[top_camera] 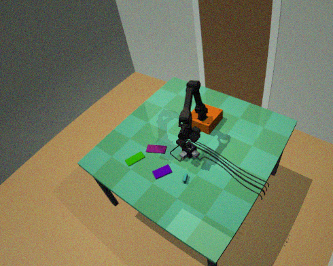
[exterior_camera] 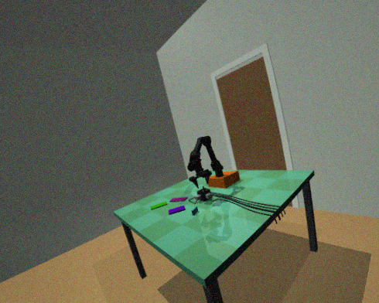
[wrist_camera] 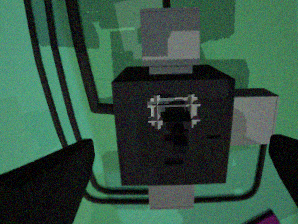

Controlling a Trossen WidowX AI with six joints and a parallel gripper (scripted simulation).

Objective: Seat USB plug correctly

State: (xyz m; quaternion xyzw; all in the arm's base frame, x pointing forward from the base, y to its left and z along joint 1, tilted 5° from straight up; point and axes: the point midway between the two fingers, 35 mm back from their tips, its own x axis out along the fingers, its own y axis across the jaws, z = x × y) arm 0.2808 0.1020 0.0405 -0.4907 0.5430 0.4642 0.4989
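Now: gripper tip 20 mm above the USB plug. Round my gripper tip: small teal piece 190 mm ahead, 110 mm to the left, 90 mm below; then magenta piece 120 mm ahead, 250 mm to the right, 110 mm below; then green block 290 mm ahead, 310 mm to the right, 110 mm below.
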